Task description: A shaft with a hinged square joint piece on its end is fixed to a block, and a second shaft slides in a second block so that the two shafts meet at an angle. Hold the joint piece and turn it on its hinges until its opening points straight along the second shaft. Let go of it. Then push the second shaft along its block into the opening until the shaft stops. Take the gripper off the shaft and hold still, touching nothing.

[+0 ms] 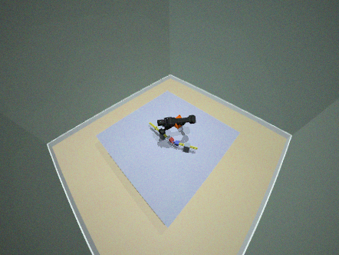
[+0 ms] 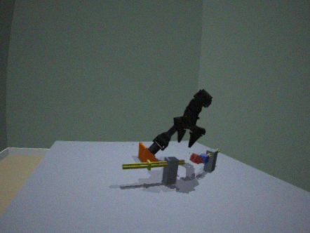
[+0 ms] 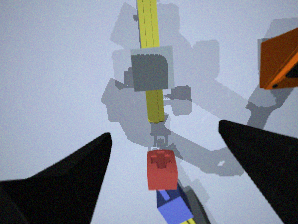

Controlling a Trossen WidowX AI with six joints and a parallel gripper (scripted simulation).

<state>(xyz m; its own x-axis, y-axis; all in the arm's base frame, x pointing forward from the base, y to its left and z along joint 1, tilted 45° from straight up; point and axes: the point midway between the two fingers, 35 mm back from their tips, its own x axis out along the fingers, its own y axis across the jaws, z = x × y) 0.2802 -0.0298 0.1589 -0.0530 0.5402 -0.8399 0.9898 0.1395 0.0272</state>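
The red square joint piece is 9 cm to the left of my gripper tip, 8 cm below it and 1 cm behind it.
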